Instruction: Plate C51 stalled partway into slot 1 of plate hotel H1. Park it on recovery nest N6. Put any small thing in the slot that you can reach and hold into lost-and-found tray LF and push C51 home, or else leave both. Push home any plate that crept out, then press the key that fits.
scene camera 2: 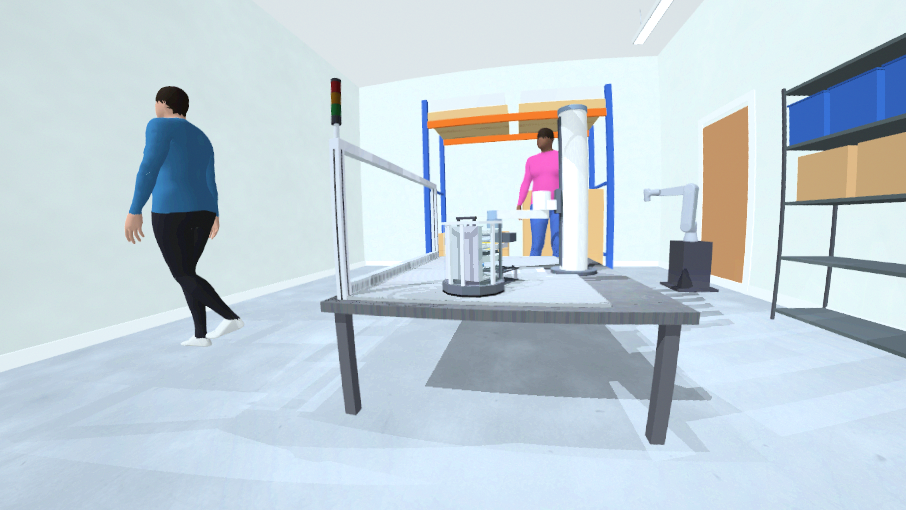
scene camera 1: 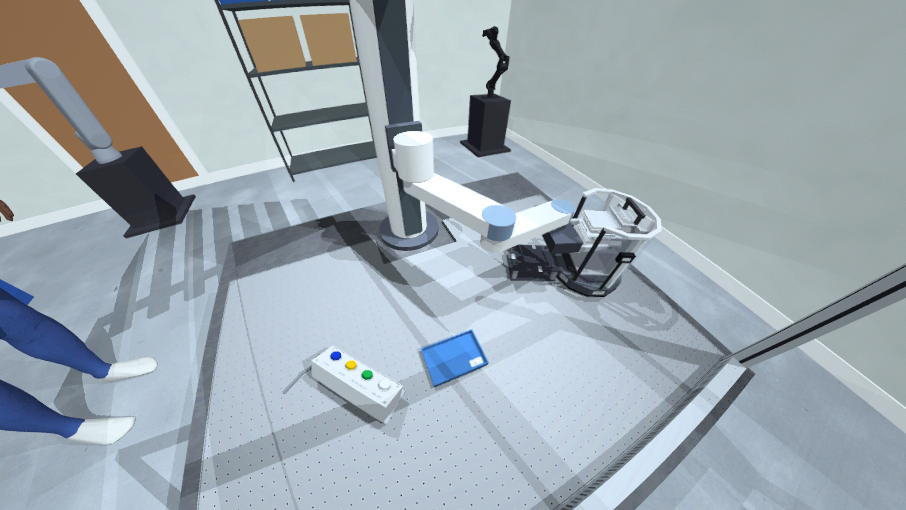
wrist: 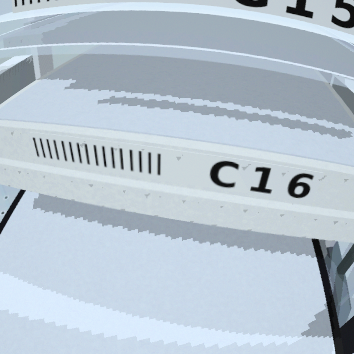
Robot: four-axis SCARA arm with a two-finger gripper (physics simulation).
Labels:
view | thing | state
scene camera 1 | my gripper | -
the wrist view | clear plate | on a round plate rack

